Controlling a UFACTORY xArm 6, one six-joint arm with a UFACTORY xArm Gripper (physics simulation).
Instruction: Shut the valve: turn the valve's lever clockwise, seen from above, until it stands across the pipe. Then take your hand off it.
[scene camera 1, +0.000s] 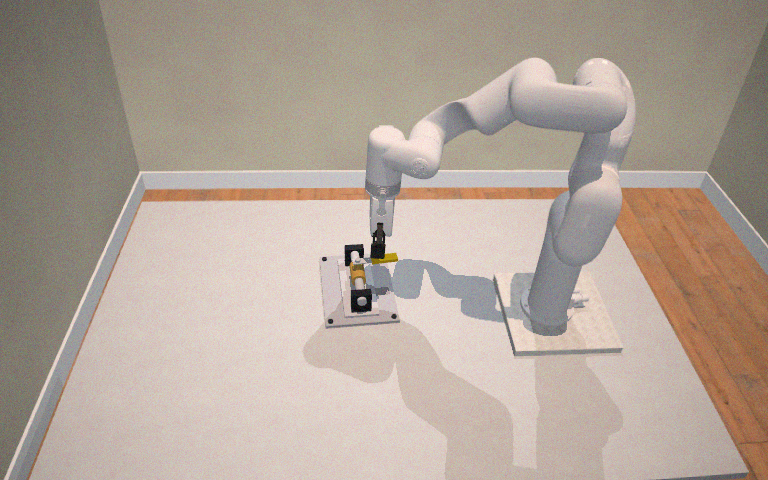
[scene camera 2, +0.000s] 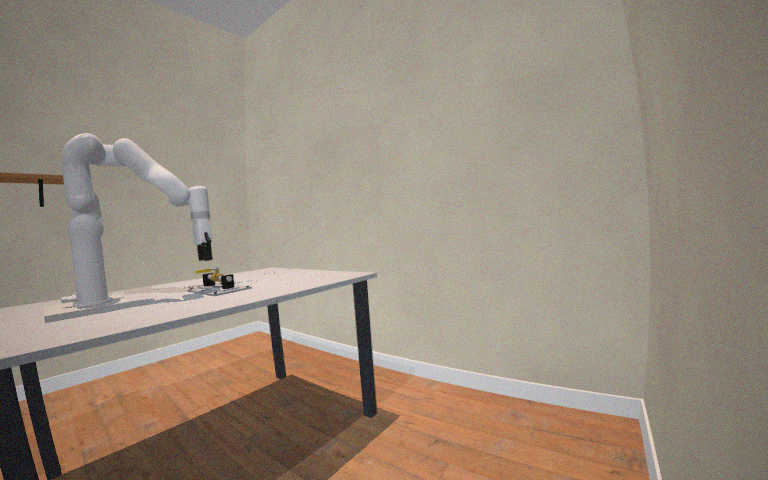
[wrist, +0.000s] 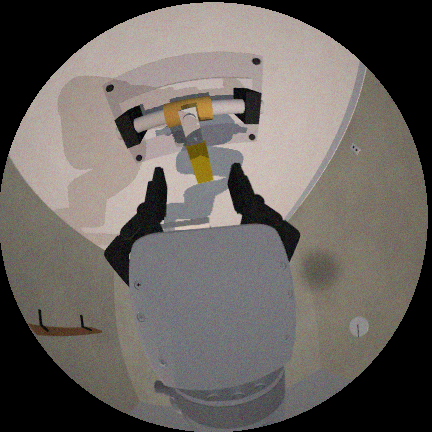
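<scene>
The valve (scene camera 1: 357, 275) (scene camera 2: 214, 276) (wrist: 173, 114) has an orange body on a white pipe (wrist: 228, 106) between two black blocks. Its lever, with a yellow grip (scene camera 1: 389, 258) (scene camera 2: 203, 271) (wrist: 202, 167), stands across the pipe, pointing toward the robot's base side. My gripper (scene camera 1: 377, 256) (scene camera 2: 205, 259) (wrist: 197, 173) is open and empty. In the scene camera 2 view its fingertips are above the lever, with a gap between them. In the wrist view the lever's grip shows between the two fingers, touching neither.
The valve stands on a grey base plate (scene camera 1: 332, 294) (wrist: 215, 62) with black screws at its corners. The plate lies on a white table (scene camera 1: 198, 339) (scene camera 2: 317, 275). The arm's base stands on a pale board (scene camera 1: 594, 333) to the right in the scene camera 1 view.
</scene>
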